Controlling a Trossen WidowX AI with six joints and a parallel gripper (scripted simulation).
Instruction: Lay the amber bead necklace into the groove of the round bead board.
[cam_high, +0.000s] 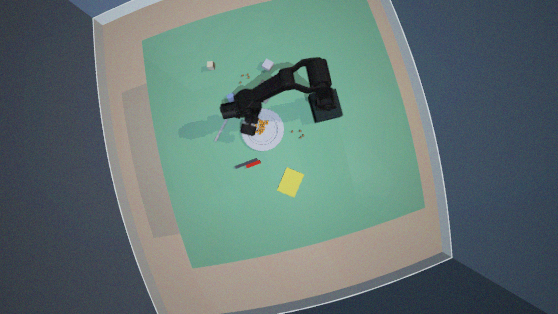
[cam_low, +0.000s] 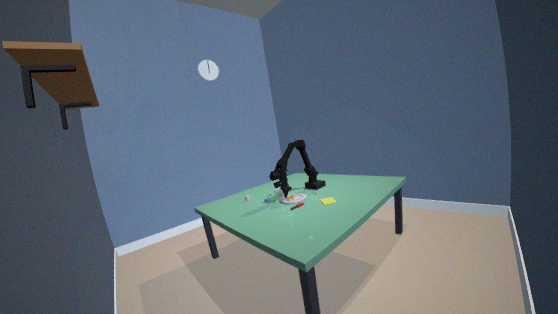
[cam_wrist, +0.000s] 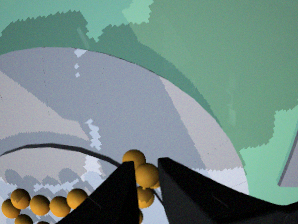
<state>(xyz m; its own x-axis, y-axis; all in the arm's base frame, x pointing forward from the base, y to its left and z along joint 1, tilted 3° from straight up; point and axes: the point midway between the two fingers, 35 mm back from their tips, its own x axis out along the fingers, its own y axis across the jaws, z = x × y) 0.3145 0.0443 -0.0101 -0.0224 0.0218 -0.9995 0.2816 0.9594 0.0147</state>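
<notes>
The round grey bead board lies 6 cm to the left of my gripper tip, 3 cm behind it and 1 cm below it. Round my gripper tip: grey rod: 17 cm ahead, 5 cm to the left, 2 cm below; then blue block: 11 cm to the right, 11 cm ahead, 1 cm below; then grey plate: 13 cm to the right, 5 cm behind, 2 cm below.
</notes>
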